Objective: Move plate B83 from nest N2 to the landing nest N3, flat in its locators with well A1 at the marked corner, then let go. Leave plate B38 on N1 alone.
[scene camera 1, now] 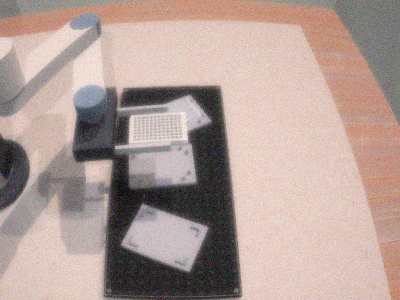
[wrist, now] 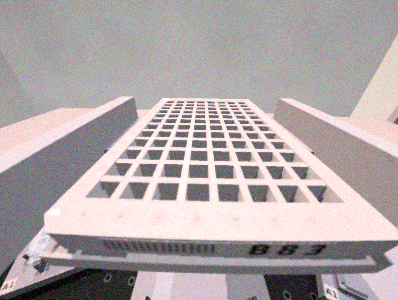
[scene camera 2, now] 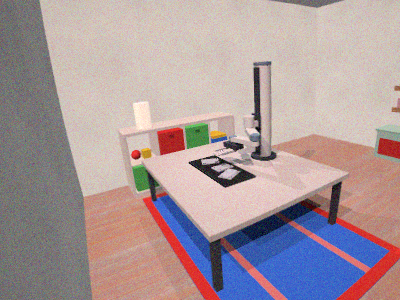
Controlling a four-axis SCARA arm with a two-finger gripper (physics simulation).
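Observation:
My gripper (scene camera 1: 169, 128) (wrist: 206, 111) is shut on white plate B83 (scene camera 1: 157, 128) (wrist: 200, 220), one finger along each long side. The plate looks level and raised above the board. In scene camera 1 it hides part of plate B38 (scene camera 1: 186, 107), which sits on nest N1 (scene camera 1: 205, 120) at the board's far end. A bare nest with small corner posts (scene camera 1: 175, 167) is in the middle, partly in shadow. Another bare nest with L-shaped corner locators (scene camera 1: 167, 240) lies turned at the near end. I cannot read which is N2 or N3. Two A1 labels show low in the wrist view.
The black board (scene camera 1: 215, 225) (scene camera 2: 245, 176) carries the nests on a pale table (scene camera 1: 295, 175) (scene camera 2: 215, 215). The arm's column (scene camera 2: 265, 110) stands beside the board. A shelf unit (scene camera 2: 125, 160) with coloured boxes stands behind the table.

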